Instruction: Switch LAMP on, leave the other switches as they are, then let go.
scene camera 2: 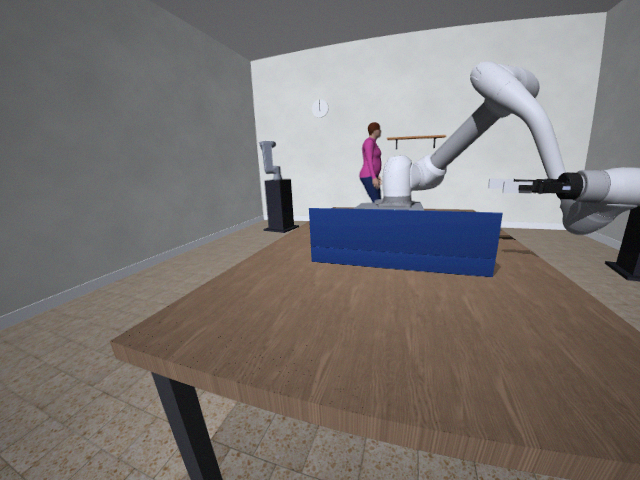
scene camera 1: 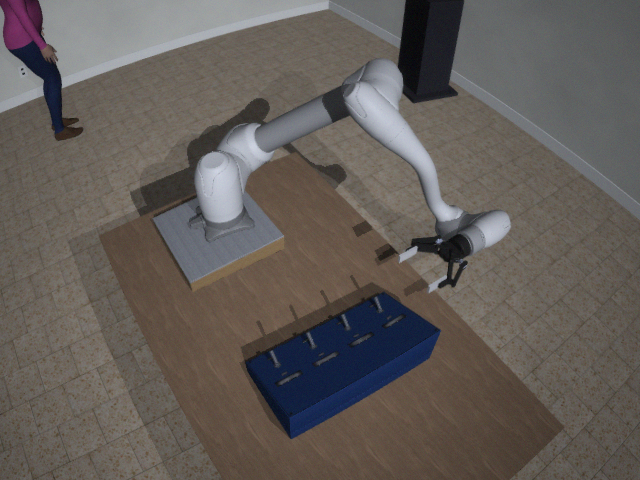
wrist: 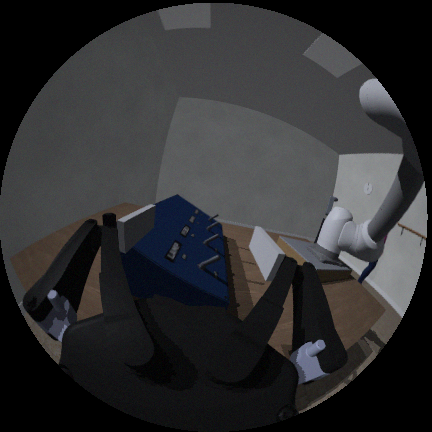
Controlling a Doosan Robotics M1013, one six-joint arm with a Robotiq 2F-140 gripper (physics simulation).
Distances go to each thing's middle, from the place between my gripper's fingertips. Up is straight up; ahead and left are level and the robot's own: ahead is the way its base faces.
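Blue switch box (scene camera 1: 311, 383): 14 cm below my hand, 26 cm to the right of it, 10 cm ahead of it.
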